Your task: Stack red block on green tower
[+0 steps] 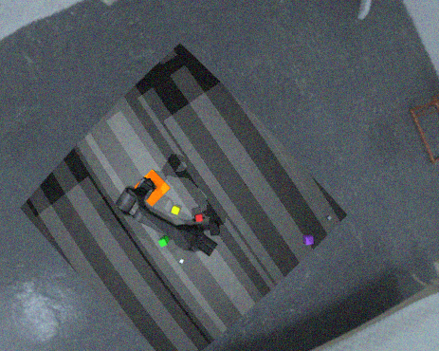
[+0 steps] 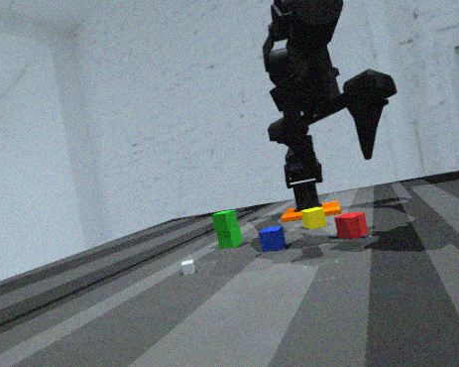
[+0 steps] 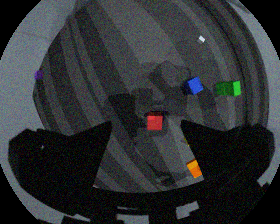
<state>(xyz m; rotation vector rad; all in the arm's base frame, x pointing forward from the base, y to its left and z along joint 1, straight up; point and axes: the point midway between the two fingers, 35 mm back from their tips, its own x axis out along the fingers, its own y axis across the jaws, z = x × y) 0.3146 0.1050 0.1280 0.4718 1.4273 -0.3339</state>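
Right now my gripper tip is 30 mm past the red block and 90 mm above it. Also, from my gripper tip: blue block 120 mm to the right, 90 mm below; small white cube 90 mm ahead, 220 mm to the right, 100 mm below; yellow block 140 mm behind, 70 mm to the right, 90 mm below.
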